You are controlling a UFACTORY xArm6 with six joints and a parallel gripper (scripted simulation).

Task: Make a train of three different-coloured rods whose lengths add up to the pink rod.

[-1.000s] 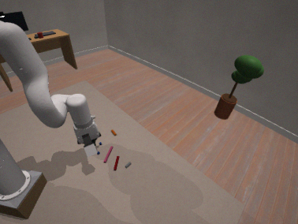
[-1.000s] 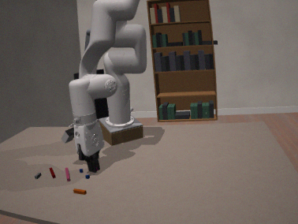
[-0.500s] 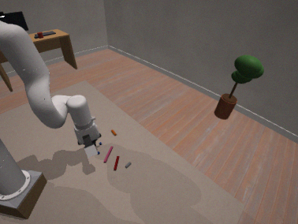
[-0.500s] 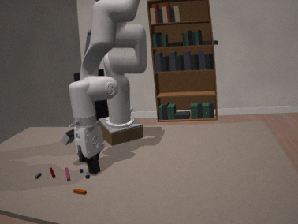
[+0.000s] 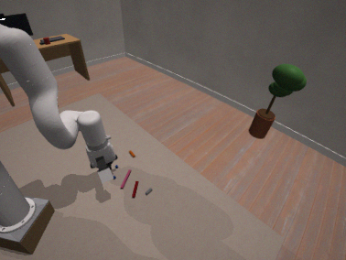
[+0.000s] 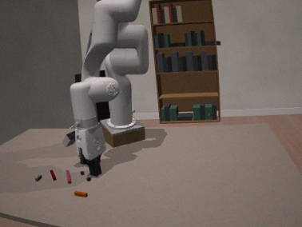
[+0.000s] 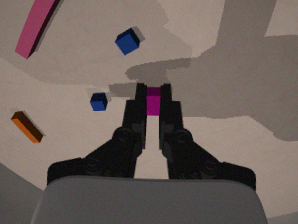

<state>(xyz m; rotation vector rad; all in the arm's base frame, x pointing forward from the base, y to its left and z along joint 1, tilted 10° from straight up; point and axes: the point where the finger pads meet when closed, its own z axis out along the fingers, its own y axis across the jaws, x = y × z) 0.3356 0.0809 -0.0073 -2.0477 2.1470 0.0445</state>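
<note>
Now: the magenta rod 20 mm below my hand. Also, from my hand: orange rod (130 mm ahead, 40 mm to the left, 20 mm below); red rod (70 mm ahead, 140 mm to the right, 20 mm below); pink rod (60 mm ahead, 80 mm to the right, 20 mm below).
</note>
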